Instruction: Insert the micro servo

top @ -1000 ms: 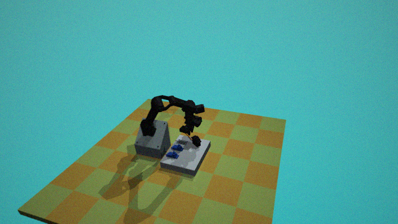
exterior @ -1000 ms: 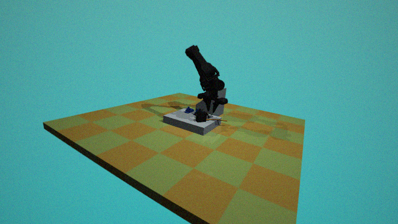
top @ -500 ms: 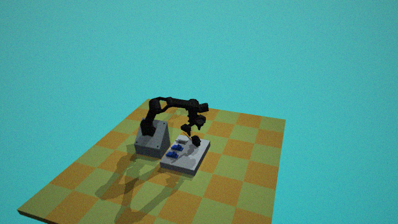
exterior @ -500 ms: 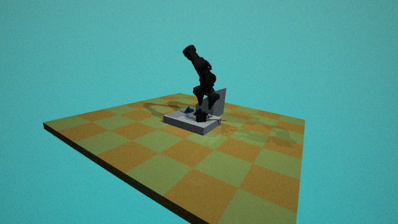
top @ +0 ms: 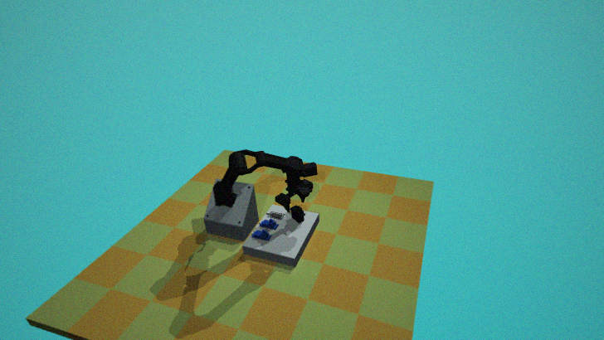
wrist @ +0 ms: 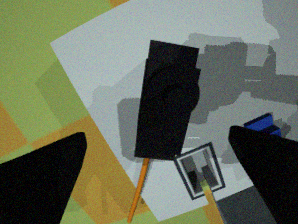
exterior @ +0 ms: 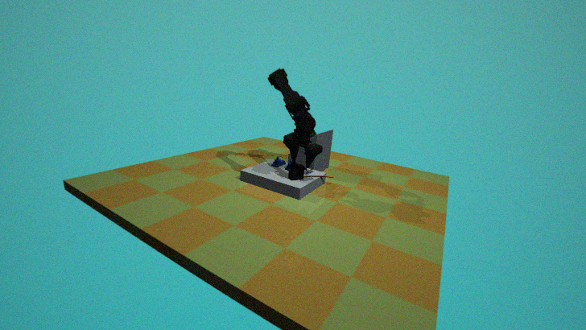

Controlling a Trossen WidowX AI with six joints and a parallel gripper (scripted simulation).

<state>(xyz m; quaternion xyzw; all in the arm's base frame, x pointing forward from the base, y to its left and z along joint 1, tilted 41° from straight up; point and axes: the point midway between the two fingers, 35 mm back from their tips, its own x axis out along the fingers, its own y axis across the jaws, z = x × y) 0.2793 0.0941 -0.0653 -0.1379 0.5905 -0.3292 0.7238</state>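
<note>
Now: gripper tip 20 mm short of the grey deck, 90 mm to the left of it and 80 mm above it.
</note>
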